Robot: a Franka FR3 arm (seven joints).
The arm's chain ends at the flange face. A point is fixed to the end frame.
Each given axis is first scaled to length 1.
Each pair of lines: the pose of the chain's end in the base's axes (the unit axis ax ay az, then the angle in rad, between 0 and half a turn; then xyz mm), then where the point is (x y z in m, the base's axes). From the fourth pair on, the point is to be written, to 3 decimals.
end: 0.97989 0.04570 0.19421 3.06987 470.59 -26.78 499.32
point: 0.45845 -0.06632 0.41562
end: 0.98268 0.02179 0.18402 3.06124 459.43 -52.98 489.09
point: 0.44377 -0.09183 0.40565
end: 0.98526 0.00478 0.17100 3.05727 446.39 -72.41 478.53
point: 0.42729 -0.11048 0.39545
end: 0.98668 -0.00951 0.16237 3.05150 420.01 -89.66 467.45
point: 0.398 -0.127 0.385
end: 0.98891 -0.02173 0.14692 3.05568 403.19 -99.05 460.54
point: 0.378 -0.135 0.378
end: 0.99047 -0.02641 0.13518 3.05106 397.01 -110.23 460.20
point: 0.370 -0.146 0.379
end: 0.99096 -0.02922 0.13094 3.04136 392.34 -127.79 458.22
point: 0.364 -0.164 0.377
